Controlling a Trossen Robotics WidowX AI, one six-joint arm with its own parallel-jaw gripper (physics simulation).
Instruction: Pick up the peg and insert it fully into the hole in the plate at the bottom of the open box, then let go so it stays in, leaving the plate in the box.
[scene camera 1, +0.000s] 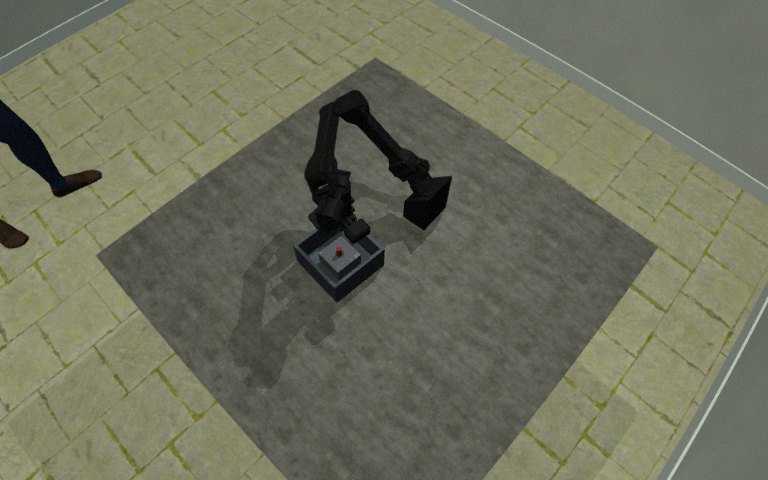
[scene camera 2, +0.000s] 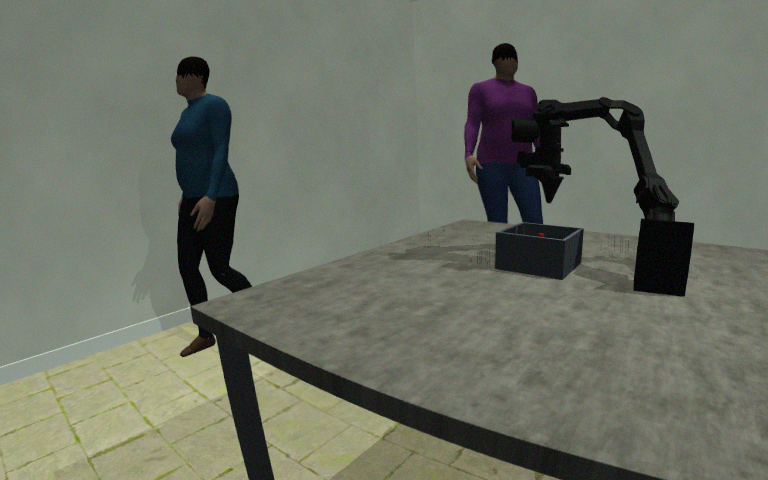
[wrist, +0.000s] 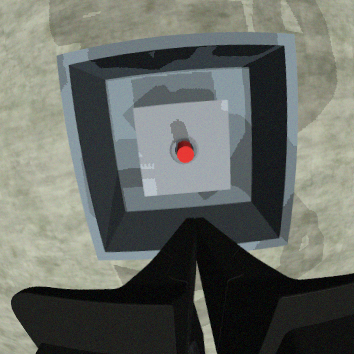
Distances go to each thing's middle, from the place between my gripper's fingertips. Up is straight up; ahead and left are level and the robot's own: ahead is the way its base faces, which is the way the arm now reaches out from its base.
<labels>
Now: the dark blue-grey box (scene camera 2: 519, 249) 2 cm ahead of my hand and 12 cm below it. The rest, counted from my hand: light grey plate (scene camera 1: 339, 266) (2 cm ahead, 14 cm below).
</labels>
